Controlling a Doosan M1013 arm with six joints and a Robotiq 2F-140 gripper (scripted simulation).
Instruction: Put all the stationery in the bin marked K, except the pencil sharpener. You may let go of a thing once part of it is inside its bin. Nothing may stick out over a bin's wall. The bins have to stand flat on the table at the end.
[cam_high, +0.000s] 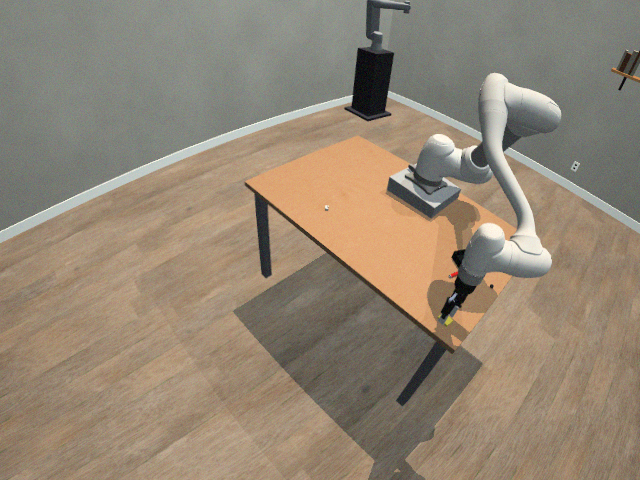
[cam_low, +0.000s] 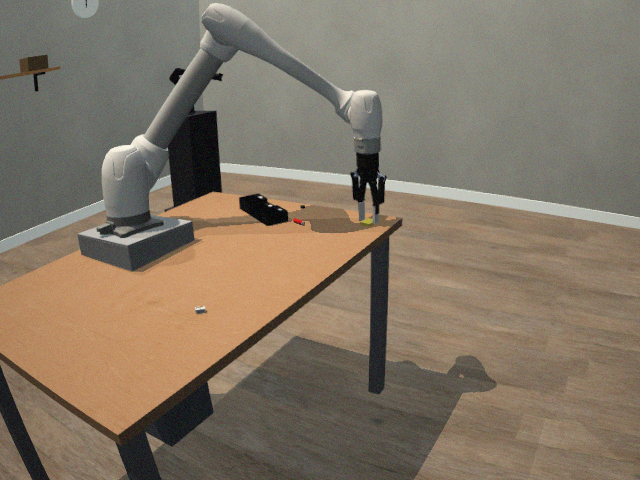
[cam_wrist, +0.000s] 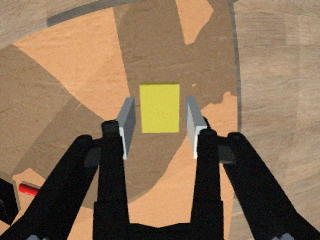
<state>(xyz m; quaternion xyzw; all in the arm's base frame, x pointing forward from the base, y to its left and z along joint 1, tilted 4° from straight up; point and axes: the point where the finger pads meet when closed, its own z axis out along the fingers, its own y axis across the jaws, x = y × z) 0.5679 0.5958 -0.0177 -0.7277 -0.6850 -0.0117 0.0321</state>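
Right now the yellow pad is 3 cm below my hand. From my hand the other things lie so: black three-compartment bin (39 cm behind, 10 cm to the right, 2 cm below); then small red cylinder (21 cm behind, 12 cm to the right, 3 cm below); then small black round thing (31 cm behind, 4 cm below, 3 cm to the left).
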